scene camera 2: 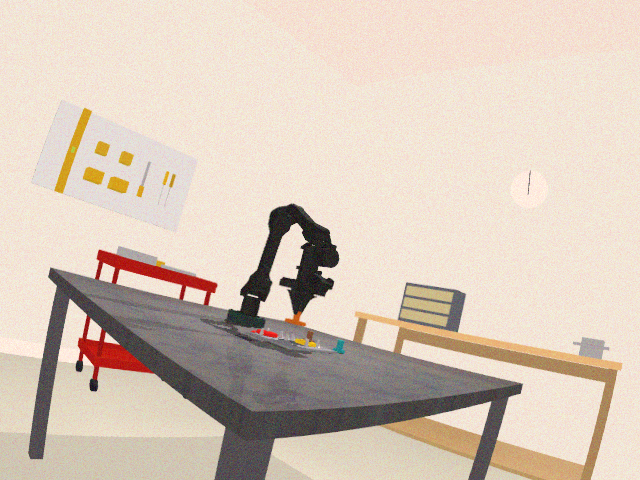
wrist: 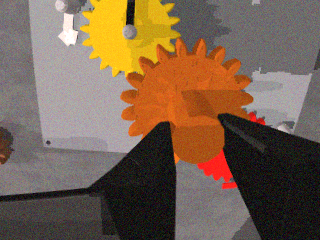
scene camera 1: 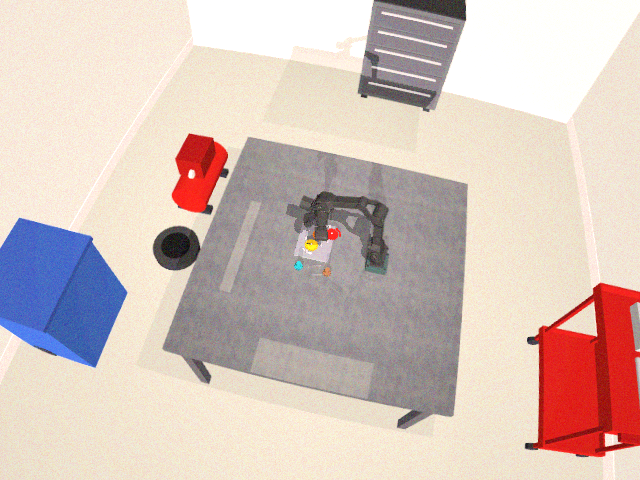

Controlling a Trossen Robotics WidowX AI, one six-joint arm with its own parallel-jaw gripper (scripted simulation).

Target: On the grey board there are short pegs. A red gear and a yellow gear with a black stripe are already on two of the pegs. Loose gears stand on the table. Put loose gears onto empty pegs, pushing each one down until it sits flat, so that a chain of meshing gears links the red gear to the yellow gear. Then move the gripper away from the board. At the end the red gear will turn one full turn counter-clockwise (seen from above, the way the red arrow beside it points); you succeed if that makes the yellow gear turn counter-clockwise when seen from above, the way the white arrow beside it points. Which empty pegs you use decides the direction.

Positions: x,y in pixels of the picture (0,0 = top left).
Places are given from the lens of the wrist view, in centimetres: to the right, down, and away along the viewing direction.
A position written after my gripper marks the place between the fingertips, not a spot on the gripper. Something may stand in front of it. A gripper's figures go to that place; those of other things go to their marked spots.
my gripper (wrist: pixel 194 128): 1, 0, 10
orange gear (wrist: pixel 189 89): 1, -1, 11
grey board (wrist: pixel 79 102): -6, -1, 18
The marked spots on the grey board and the orange gear are 10 cm apart.
